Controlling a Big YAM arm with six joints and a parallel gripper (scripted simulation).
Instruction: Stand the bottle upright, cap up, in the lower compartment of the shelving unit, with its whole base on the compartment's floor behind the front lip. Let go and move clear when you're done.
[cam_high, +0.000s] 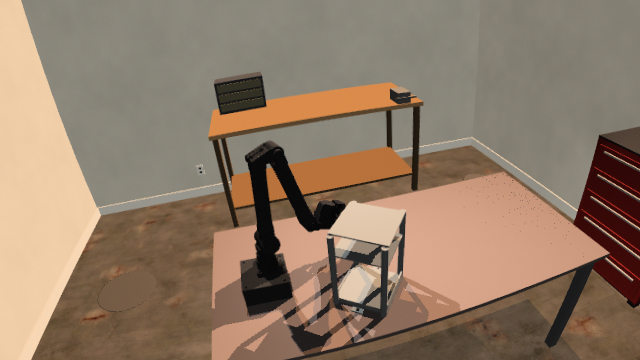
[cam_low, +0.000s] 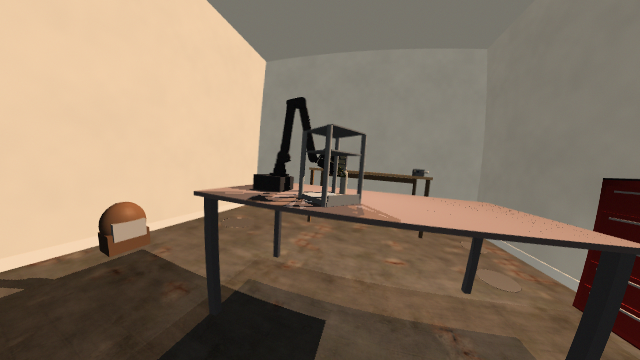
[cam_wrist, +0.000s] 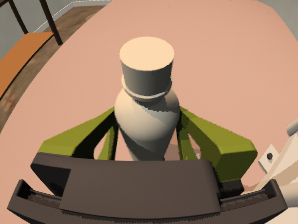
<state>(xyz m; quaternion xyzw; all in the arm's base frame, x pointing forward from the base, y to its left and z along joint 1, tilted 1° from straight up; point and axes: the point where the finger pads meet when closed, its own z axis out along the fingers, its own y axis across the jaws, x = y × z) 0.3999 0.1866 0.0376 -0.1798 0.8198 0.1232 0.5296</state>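
The pale bottle is right at my hand. From my hand the other things lie so: shelving unit (32 cm to the right, 5 cm above, 1 cm ahead).
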